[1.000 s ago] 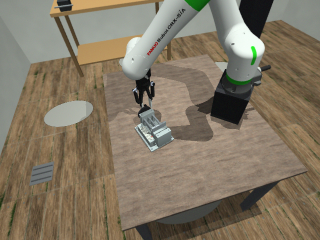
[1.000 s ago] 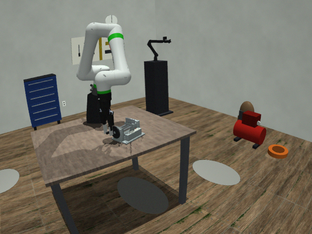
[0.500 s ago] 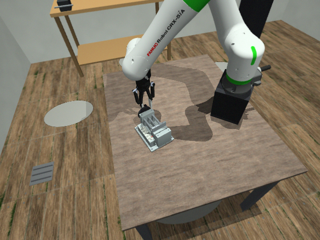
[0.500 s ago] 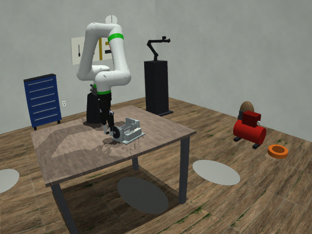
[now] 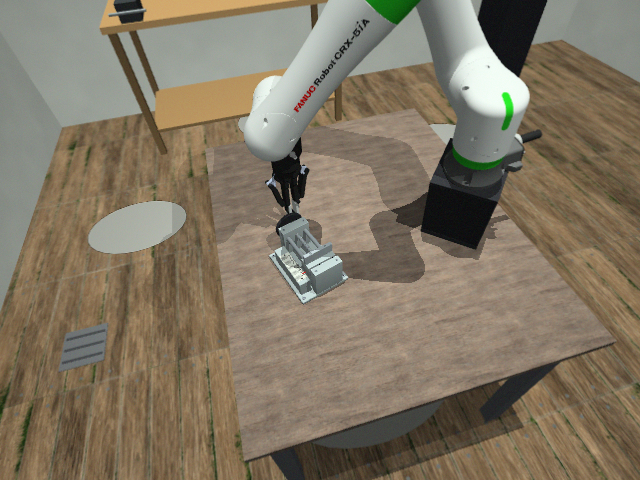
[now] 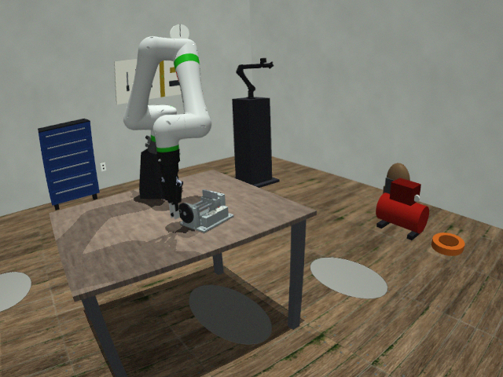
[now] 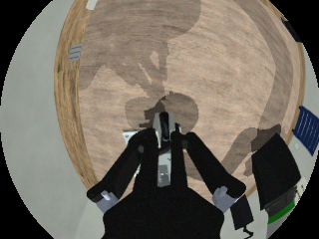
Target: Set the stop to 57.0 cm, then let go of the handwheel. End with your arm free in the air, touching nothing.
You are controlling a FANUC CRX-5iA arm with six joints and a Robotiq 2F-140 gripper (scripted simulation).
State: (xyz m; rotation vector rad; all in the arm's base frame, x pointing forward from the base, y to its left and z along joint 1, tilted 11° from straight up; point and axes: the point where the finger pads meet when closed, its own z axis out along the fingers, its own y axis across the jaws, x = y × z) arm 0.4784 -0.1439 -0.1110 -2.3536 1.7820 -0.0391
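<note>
My hand is 20 mm to the right of the black handwheel and 20 mm above it.
</note>
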